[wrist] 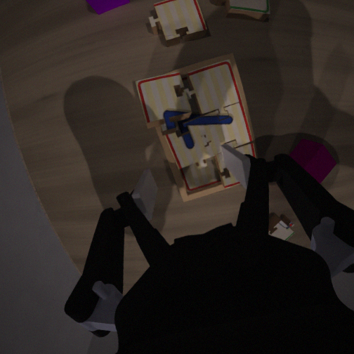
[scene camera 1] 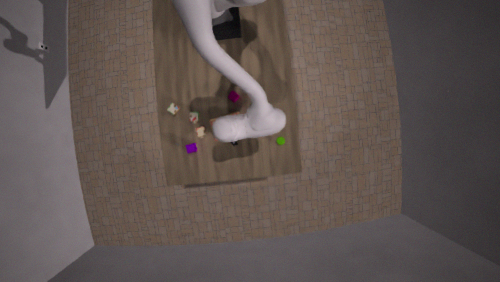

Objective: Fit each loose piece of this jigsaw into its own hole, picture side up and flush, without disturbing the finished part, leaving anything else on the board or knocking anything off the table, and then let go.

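Note:
The jigsaw board (wrist: 243, 107) lies below my gripper, mostly hidden by the arm in the scene view. A striped corner piece with a red line (wrist: 161, 97) sits at its upper left in the wrist view, raised, overlapping the frame and out of line with its neighbours. My gripper (wrist: 187, 167) is open and empty over the board's lower end; one finger covers part of it. A loose striped piece (wrist: 180, 19) (scene camera 1: 200, 132) lies beyond the board, with a green-edged piece (wrist: 249, 6) (scene camera 1: 194, 117) beside it. Another green-edged piece (wrist: 282, 231) shows partly behind the gripper. One more piece (scene camera 1: 173, 108) lies farther left in the scene view.
A purple block (scene camera 1: 191, 148) (wrist: 107, 4) lies near the loose striped piece. A magenta block (scene camera 1: 234, 96) (wrist: 314, 160) lies right of the board in the wrist view. A green disc (scene camera 1: 281, 141) lies near the table's right edge in the scene view.

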